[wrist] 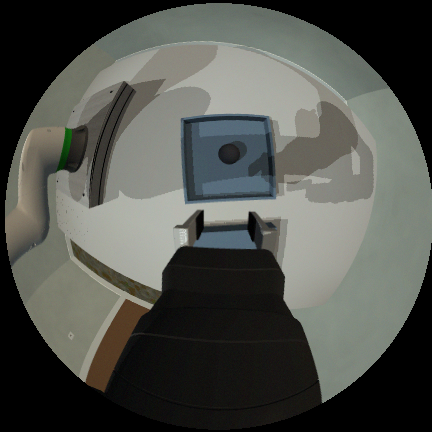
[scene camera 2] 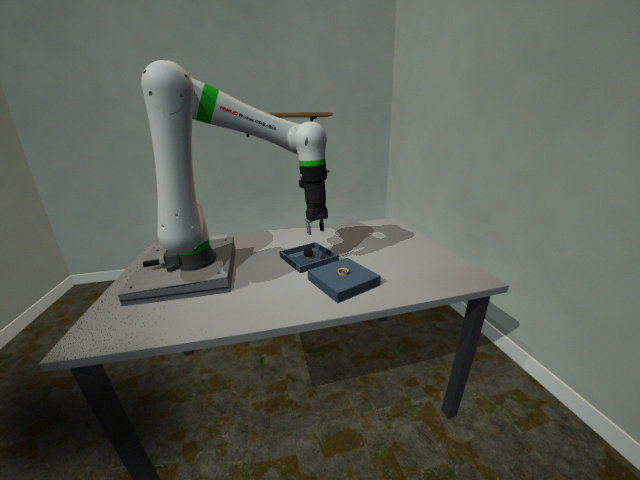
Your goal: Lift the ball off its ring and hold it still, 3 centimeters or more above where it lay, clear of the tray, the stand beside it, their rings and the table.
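Frame: origin at the arm's base, x ahead, y left, z up, level; millimetres.
Seen in the pictures: gripper, fingertip midpoint: (wrist: 225, 219) (scene camera 2: 315, 232); arm's base at its link origin: (wrist: 76, 148) (scene camera 2: 197, 261).
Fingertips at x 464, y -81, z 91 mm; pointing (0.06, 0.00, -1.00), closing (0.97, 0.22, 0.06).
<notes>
Pixels of each thing's top centre, then the offset from my fingertips to it. "*": a spot on its surface instead. Level surfaces: height alone.
- dark ball at its top centre: (wrist: 229, 151) (scene camera 2: 308, 248) dx -11, dy +96, dz -105 mm
- blue tray at a spot on its surface: (wrist: 183, 165) * dx -93, dy +53, dz -129 mm
- tan ring at a spot on its surface: (scene camera 2: 343, 271) * dx +67, dy -133, dz -116 mm
- table at its surface level: dz -157 mm
A dark ball (scene camera 2: 308, 252) (wrist: 229, 154) rests on its ring (scene camera 2: 309, 257) inside the blue tray (scene camera 2: 301, 268) (wrist: 183, 165). In the wrist view the ball hides its ring. The blue stand (scene camera 2: 338, 289) (wrist: 225, 239) is a flat block beside the tray, with a tan ring (scene camera 2: 343, 271) on its top; that ring does not show in the wrist view. My gripper (scene camera 2: 314, 227) (wrist: 225, 219) is open and empty, pointing down. It hangs well above the table, higher than the tray walls. In the wrist view the ball lies beyond the fingertips, not between them.
The table (scene camera 2: 248, 304) (wrist: 135, 220) carries the tray, the stand and the robot's base plate (scene camera 2: 175, 289) (wrist: 112, 140). The tray's low walls surround the ball. A narrow gap separates tray and stand. Shadows of the arm fall across the table. A brown shelf (scene camera 2: 305, 114) shows behind the arm.
</notes>
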